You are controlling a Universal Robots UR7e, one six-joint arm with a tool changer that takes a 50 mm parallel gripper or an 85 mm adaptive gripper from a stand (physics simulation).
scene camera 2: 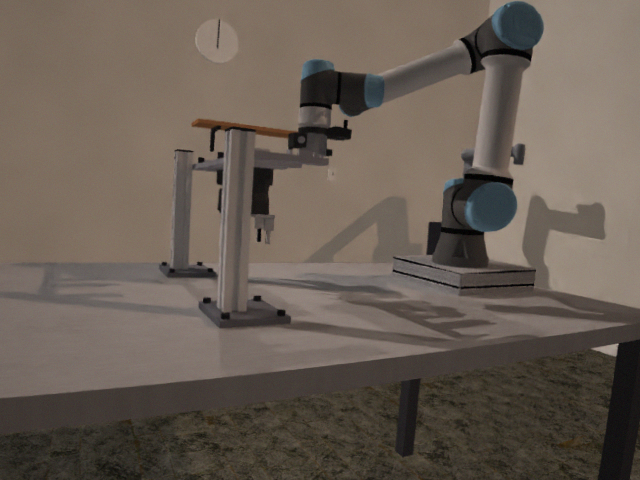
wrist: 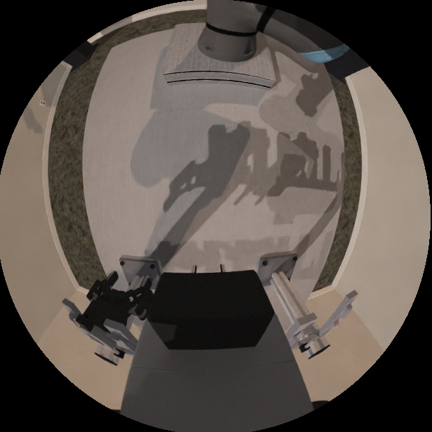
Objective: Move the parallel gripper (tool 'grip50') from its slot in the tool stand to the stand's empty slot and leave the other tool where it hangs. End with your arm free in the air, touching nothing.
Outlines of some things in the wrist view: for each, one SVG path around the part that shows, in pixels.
An adaptive gripper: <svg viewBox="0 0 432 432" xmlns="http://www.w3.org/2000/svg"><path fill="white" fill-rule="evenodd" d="M112 271L107 278L102 281L97 279L86 295L90 304L82 315L79 313L73 320L79 325L79 330L100 346L112 350L114 344L128 349L125 345L126 339L123 339L123 337L120 337L119 341L109 338L111 332L104 327L103 323L106 318L109 318L126 326L127 318L130 314L138 316L140 320L144 320L153 296L153 292L149 289L151 287L151 280L148 275L145 275L140 283L140 287L135 290L130 289L126 292L114 288L111 290L110 286L112 287L119 277L116 271Z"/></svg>
